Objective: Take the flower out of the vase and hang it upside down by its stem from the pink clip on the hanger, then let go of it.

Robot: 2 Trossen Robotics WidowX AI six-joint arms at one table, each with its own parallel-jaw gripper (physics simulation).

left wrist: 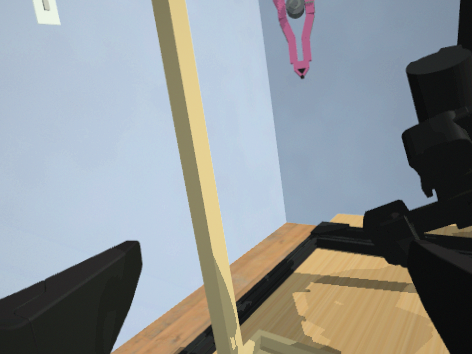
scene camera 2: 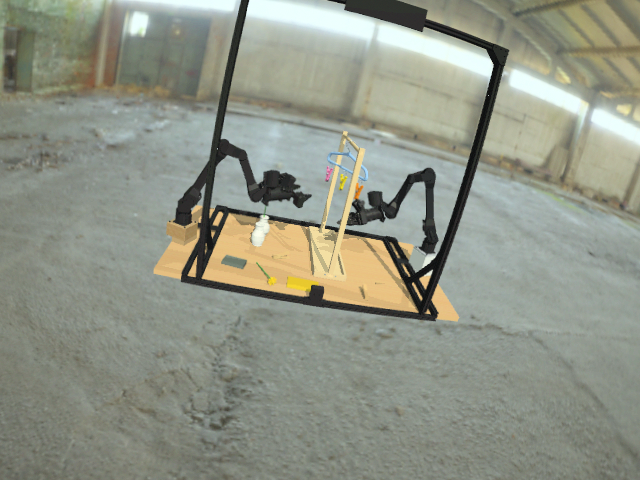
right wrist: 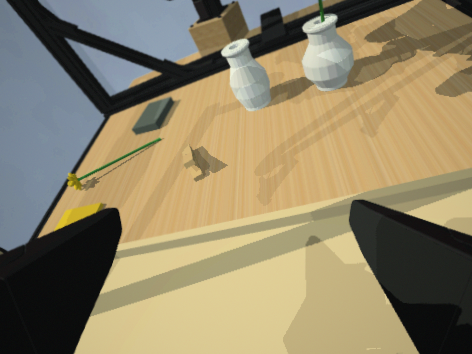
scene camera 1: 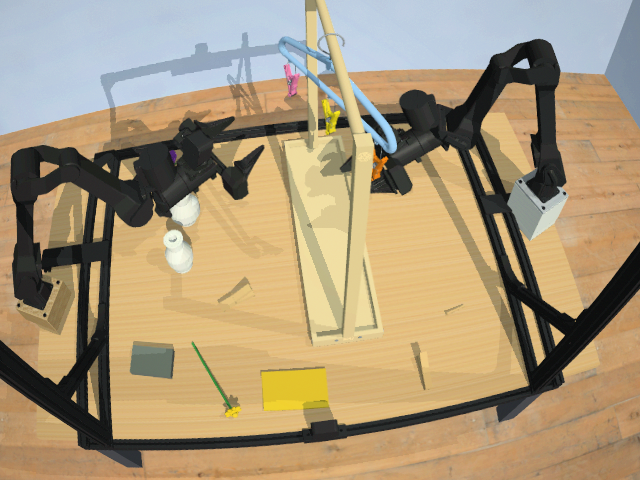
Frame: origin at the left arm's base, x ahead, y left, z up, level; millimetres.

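Seen in the pictures: left gripper, fingertip midpoint: (left wrist: 273, 253) (scene camera 2: 305, 190) (scene camera 1: 248, 131); right gripper, fingertip midpoint: (scene camera 2: 339, 222) (right wrist: 237, 215) (scene camera 1: 347, 181); left arm's base, link origin: (scene camera 2: 182, 222) (right wrist: 212, 14) (scene camera 1: 38, 294); right arm's base, link origin: (scene camera 2: 427, 250) (scene camera 1: 542, 188).
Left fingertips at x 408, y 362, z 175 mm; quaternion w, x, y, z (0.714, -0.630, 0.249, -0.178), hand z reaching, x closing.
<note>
Offsets run from my left fingertips to a thing's middle. "*": to the spot under its first point.
A purple flower @(149 mm down, 159 mm back, 47 mm right) (scene camera 1: 172, 154) stands in the rear white vase @(206 mm down, 155 mm back, 51 mm right) (scene camera 1: 185, 210) (right wrist: 327, 59); its head is mostly hidden behind the left arm, and its green stem shows in the right wrist view. A pink clip @(104 mm up, 69 mm ahead, 56 mm left) (scene camera 1: 292, 81) (scene camera 2: 328, 174) (left wrist: 307, 47) hangs at the left end of the blue hanger (scene camera 1: 369, 105) (scene camera 2: 338, 153). My left gripper (scene camera 1: 247, 135) (scene camera 2: 303, 190) (left wrist: 273, 253) is open and empty, in the air right of the flower, below and left of the pink clip. My right gripper (scene camera 1: 356, 179) (scene camera 2: 346, 214) (right wrist: 237, 215) is open and empty, beside the rack near the orange clip.
A wooden rack (scene camera 1: 356, 232) (left wrist: 192, 150) carries the hanger, with a yellow clip @(93 mm up, 159 mm ahead, 29 mm right) (scene camera 1: 330, 117) and an orange clip @(109 mm up, 256 mm ahead, 120 mm right) (scene camera 1: 378, 164). A second white vase @(203 mm down, 124 mm back, 165 mm right) (scene camera 1: 178, 254), a lying yellow flower @(* 228 mm down, 76 mm ahead, 455 mm right) (scene camera 1: 233, 411), a grey block @(245 mm down, 115 mm back, 400 mm right) (scene camera 1: 152, 360) and a yellow block @(249 mm down, 172 mm ahead, 376 mm right) (scene camera 1: 294, 390) are on the table.
</note>
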